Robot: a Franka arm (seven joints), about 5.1 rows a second.
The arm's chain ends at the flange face. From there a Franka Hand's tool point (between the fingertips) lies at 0.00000 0.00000 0.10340 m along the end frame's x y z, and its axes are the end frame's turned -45 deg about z.
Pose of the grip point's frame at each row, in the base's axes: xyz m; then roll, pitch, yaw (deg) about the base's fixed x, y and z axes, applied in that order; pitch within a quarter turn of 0, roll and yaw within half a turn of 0:
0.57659 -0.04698 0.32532 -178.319 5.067 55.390
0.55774 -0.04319 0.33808 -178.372 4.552 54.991
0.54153 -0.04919 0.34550 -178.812 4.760 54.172
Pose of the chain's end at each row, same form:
0.58427 -0.04119 0.42827 177.597 4.768 10.216
0.56485 -0.03816 0.44111 177.926 4.367 9.847
0.54829 -0.04349 0.44852 177.467 4.203 9.030

